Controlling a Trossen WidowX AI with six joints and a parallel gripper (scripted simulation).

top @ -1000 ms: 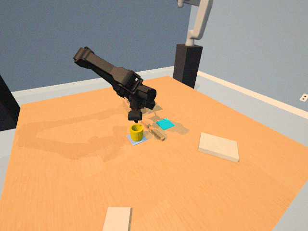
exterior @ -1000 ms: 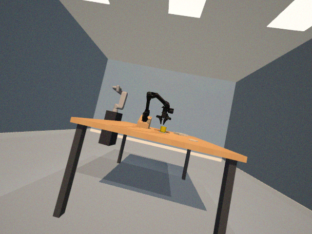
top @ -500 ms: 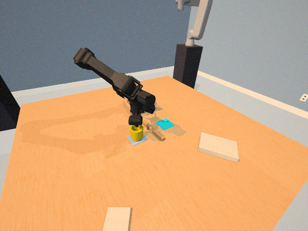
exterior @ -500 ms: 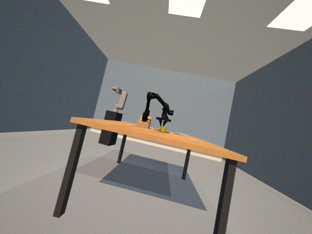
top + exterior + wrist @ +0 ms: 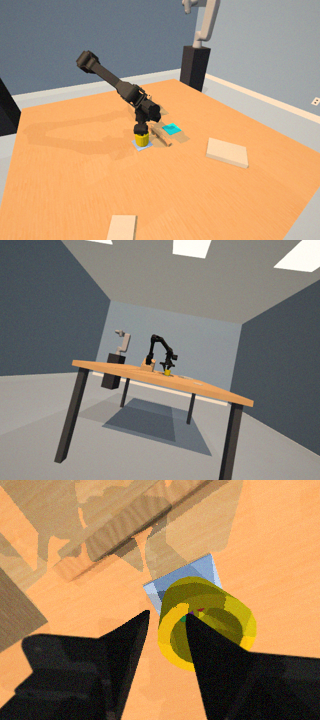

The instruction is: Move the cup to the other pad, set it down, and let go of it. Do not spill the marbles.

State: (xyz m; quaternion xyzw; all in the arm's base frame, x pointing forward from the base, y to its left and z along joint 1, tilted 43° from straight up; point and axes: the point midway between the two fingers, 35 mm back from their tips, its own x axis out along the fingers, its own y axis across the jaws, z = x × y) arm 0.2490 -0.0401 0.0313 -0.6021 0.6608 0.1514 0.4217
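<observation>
Right now the yellow cup is 20 mm ahead of my gripper tip, 10 mm to the right of it and 10 mm below it. Also, from my gripper tip: cyan pad 190 mm to the left, 50 mm below, 30 mm behind; wooden bar 90 mm to the left, 50 mm below; pale blue pad 50 mm below, 20 mm ahead, 10 mm to the right.
</observation>
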